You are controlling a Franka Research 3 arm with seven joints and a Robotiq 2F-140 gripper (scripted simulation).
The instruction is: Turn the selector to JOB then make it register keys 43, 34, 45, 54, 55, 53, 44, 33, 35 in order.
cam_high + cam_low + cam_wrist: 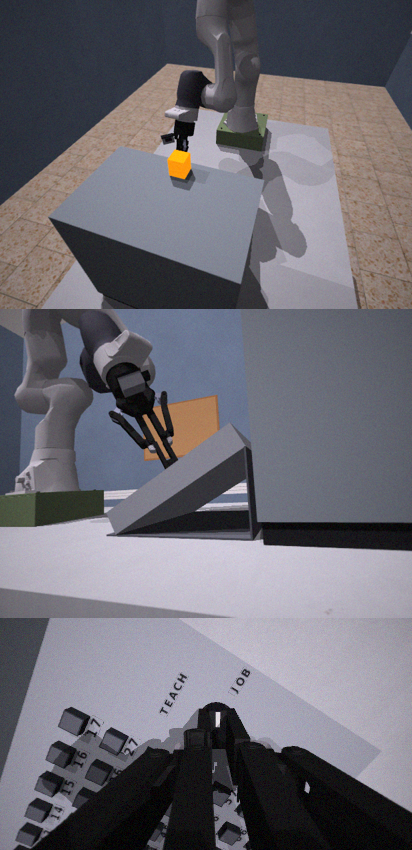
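Right now my hand is 2 cm above the black selector knob, 1 cm to the left of it and 1 cm short of it. From my hand the other things lie so: key 35 (12 cm to the left, 5 cm ahead, 2 cm below); key 37 (6 cm to the left, 4 cm ahead, 2 cm below); key 45 (12 cm to the left, 3 cm below, 2 cm ahead).
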